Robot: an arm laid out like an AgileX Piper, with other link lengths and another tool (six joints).
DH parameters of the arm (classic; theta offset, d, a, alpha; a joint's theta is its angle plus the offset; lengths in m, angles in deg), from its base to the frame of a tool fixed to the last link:
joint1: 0 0.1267 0 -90
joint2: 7.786 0 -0.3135 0
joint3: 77.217 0 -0.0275 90
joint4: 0 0.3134 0 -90
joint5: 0 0 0 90
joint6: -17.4 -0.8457 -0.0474 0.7
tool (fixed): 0 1.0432 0 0
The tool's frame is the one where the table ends.
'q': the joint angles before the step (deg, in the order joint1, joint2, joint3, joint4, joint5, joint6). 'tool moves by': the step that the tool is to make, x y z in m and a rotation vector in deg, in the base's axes. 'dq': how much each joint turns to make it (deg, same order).
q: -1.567 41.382 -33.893 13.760 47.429 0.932
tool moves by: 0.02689 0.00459 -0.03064 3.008 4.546 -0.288
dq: 0.001 8.630 0.001 4.018 -3.837 -1.598
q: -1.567 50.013 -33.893 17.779 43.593 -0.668
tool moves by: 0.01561 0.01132 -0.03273 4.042 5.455 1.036
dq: -0.001 7.485 0.001 6.227 -1.081 -3.739
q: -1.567 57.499 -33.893 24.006 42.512 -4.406
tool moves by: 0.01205 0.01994 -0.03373 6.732 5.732 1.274
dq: 0.245 7.954 0.000 10.094 -0.099 -5.974
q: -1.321 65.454 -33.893 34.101 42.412 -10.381
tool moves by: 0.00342 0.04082 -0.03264 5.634 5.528 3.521
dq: 4.954 7.592 -0.001 8.621 -0.663 -3.968
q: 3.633 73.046 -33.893 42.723 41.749 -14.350
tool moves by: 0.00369 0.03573 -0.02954 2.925 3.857 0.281
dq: 6.274 6.821 -0.173 6.791 -4.135 -0.620
